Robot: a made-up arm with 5 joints.
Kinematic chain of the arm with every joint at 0, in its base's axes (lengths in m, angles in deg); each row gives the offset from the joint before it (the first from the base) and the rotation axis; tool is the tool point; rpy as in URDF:
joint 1: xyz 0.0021 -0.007 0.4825 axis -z
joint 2: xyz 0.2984 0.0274 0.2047 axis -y
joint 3: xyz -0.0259 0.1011 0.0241 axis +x
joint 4: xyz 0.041 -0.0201 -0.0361 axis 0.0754 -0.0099 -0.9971
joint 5: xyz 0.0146 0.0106 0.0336 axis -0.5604 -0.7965 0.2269
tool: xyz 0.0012 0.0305 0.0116 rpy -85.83 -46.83 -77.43
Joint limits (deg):
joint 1: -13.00..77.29
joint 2: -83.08..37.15
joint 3: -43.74..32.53
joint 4: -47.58..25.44
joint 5: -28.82..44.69
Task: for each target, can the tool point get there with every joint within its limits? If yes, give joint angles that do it. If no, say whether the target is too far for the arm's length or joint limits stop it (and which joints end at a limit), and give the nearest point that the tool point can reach.
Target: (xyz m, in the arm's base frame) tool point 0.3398 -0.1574 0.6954
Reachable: yes | joints 48.33 -64.77 8.26 -35.26 -14.96
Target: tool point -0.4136 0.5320 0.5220
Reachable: no: too far | nearest point 0.2347 0.1964 0.7032 | short by 0.752 m
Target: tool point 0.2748 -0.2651 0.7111
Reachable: yes | joints 65.61 -19.47 14.03 8.70 -6.30
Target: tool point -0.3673 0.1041 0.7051
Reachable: no: joint limits stop it (at a limit: joint 1, joint 2, joint 3, joint 4) | nearest point 0.2321 0.1936 0.7146 | short by 0.606 m
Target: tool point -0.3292 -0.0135 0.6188
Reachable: no: joint limits stop it (at a limit: joint 1, joint 2, joint 3, joint 4, joint 5) | nearest point 0.1949 -0.2563 0.6854 | short by 0.581 m
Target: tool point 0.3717 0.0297 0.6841
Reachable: yes | joints 17.94 -49.99 15.22 6.11 26.51
